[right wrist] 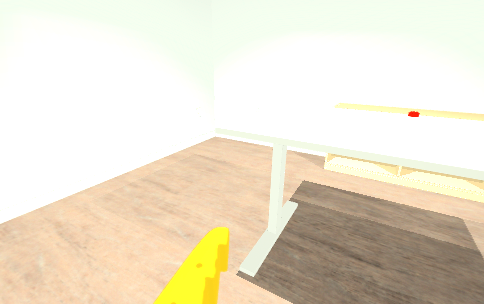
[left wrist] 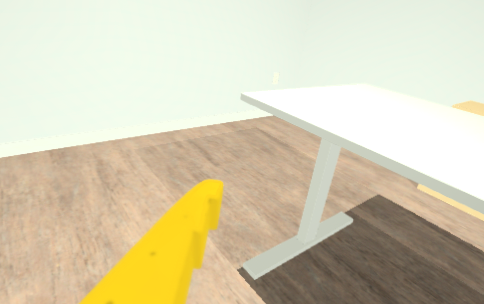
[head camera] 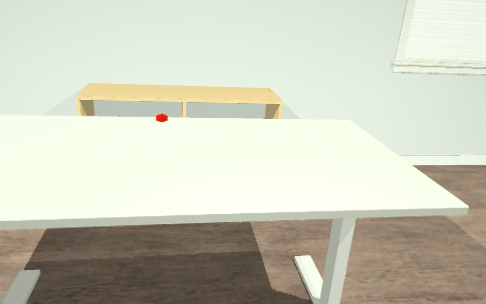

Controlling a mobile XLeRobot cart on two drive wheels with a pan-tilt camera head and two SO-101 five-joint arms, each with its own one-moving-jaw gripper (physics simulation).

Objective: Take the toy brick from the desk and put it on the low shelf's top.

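Frame: origin at the left arm's base, x ahead, y left, z up, level; millimetres.
Where they show: left hand, tool point: (left wrist: 220,199); right hand, tool point: (right wrist: 228,243).
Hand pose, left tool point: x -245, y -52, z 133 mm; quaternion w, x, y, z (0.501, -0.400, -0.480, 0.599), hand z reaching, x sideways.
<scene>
After its pixels a point has its place.
The small red toy brick (head camera: 161,118) @(x -1193, y 752, z -40 mm) (right wrist: 413,114) @(x -1198, y 753, z -43 mm) sits at the far edge of the white desk (head camera: 225,165) @(x -738, y 645, z -55 mm) (left wrist: 350,107) @(x -1147, y 117, z -55 mm) (right wrist: 310,130) @(x -1005, y 120, z -55 mm). The low wooden shelf (head camera: 180,92) @(x -1893, y 1424, z -165 mm) (right wrist: 375,110) @(x -1963, y 1159, z -165 mm) stands behind the desk by the wall; part of it shows at the right edge of the left wrist view (left wrist: 470,106) @(x -2179, y 985, z -165 mm). My left gripper (left wrist: 220,187) shows one notched yellow jaw; it is fully open and away from the brick. My right gripper (right wrist: 227,235) shows one notched yellow jaw too; it is fully open, in front of the desk and far from the brick. Neither gripper shows in the head view.
The desk's legs (head camera: 340,260) @(x -498, y 1047, z -479 mm) (left wrist: 320,190) @(x -1269, y 110, z -454 mm) (right wrist: 277,190) @(x -1264, y 96, z -461 mm) stand on the wooden floor, with feet reaching forward. A dark shadow lies under the desk. A window (head camera: 445,35) @(x -870, y 3037, z 248 mm) is in the wall at the upper right of the head view.
</scene>
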